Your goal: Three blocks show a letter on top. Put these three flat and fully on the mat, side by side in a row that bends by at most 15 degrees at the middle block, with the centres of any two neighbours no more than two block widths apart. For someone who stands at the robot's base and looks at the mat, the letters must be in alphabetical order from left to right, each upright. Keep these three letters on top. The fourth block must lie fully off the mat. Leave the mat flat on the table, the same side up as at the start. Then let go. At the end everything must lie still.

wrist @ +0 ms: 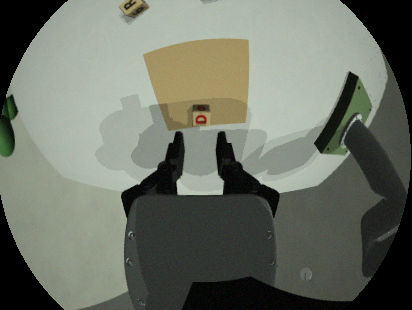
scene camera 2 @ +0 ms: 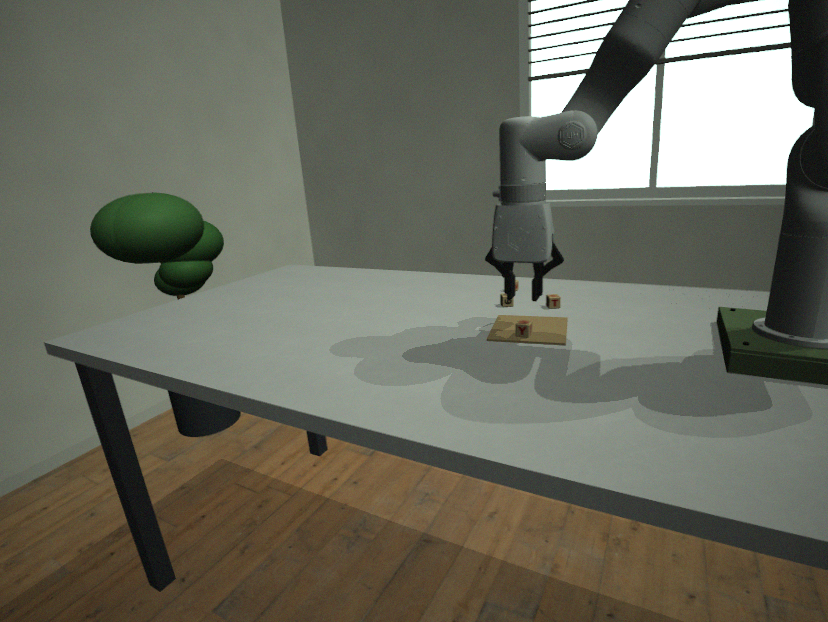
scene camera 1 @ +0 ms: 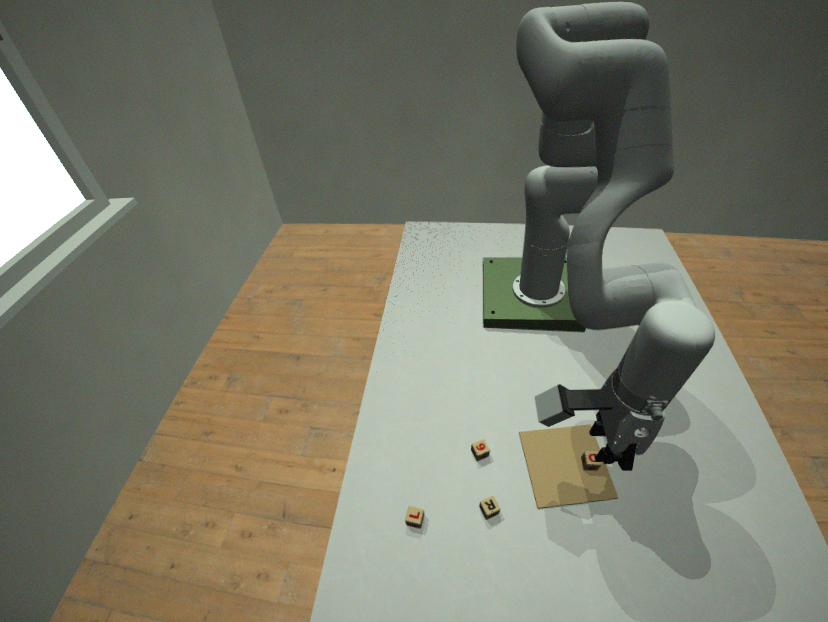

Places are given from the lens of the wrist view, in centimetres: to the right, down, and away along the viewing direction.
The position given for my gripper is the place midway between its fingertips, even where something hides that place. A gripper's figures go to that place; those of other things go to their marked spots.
my gripper (wrist: 200, 140): 0, -2, 14
tan mat (wrist: 215, 72): 2, -11, 14
